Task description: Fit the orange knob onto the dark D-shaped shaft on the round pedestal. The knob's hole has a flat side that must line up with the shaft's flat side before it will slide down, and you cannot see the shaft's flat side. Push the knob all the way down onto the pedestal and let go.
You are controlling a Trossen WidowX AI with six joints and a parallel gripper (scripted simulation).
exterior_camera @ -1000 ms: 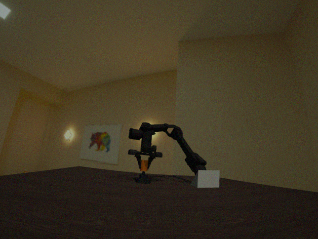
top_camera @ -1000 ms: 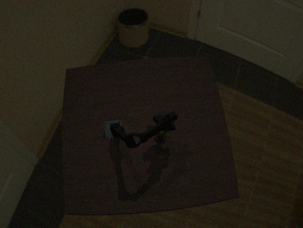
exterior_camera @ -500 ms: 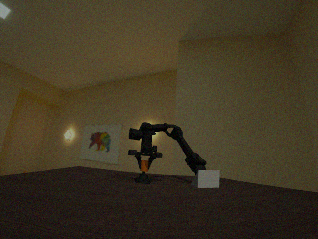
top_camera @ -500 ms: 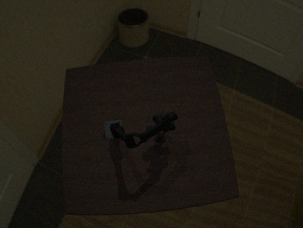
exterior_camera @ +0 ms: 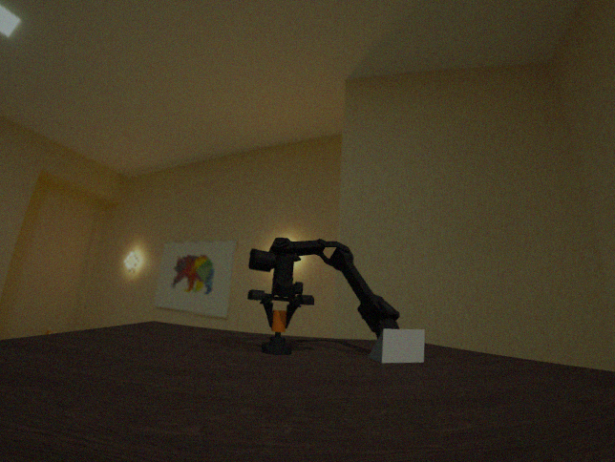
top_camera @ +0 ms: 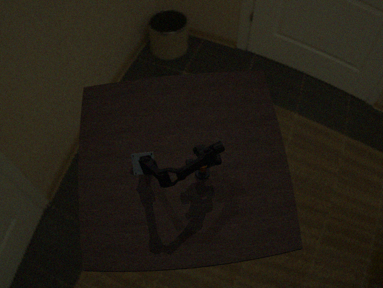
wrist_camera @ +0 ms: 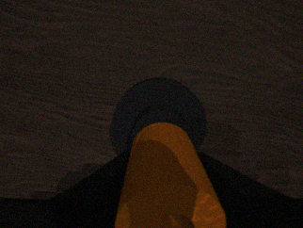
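The orange knob lies 20 mm above my gripper tip. The rest, counted from my gripper tip: dark round pedestal: 40 mm below.
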